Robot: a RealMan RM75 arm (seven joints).
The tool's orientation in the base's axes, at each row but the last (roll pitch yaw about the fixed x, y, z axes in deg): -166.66 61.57 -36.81; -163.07 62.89 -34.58; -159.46 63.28 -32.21; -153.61 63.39 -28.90; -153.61 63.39 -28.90; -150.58 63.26 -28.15; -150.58 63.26 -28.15; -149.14 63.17 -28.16; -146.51 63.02 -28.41; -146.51 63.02 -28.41; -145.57 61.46 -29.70; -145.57 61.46 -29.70
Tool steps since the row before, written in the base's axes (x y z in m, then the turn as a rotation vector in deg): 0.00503 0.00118 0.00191 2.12 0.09 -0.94; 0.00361 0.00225 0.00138 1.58 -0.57 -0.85; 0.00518 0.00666 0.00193 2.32 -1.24 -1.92; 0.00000 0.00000 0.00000 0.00 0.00 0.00; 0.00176 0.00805 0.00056 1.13 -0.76 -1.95; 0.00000 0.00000 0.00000 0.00 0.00 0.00; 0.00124 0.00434 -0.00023 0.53 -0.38 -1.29; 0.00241 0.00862 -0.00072 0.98 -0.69 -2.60; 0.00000 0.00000 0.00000 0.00 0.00 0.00; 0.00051 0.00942 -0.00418 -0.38 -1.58 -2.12; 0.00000 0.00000 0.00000 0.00 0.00 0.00; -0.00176 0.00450 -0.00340 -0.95 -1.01 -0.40
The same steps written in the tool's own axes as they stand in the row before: -0.00010 -0.00474 -0.00281 1.61 -1.54 -0.66; -0.00046 -0.00435 -0.00091 1.50 -0.72 -0.89; -0.00135 -0.00843 0.00144 2.89 -0.69 -1.32; 0.00000 0.00000 0.00000 0.00 0.00 0.00; -0.00155 -0.00625 0.00517 2.35 -0.04 -0.36; 0.00000 0.00000 0.00000 0.00 0.00 0.00; -0.00022 -0.00337 0.00300 1.44 0.08 -0.04; -0.00023 -0.00644 0.00625 2.86 0.18 0.02; 0.00000 0.00000 0.00000 0.00 0.00 0.00; 0.00190 -0.00408 0.00928 2.08 1.64 -0.37; 0.00000 0.00000 0.00000 0.00 0.00 0.00; 0.00119 0.00028 0.00578 0.20 1.38 -0.37
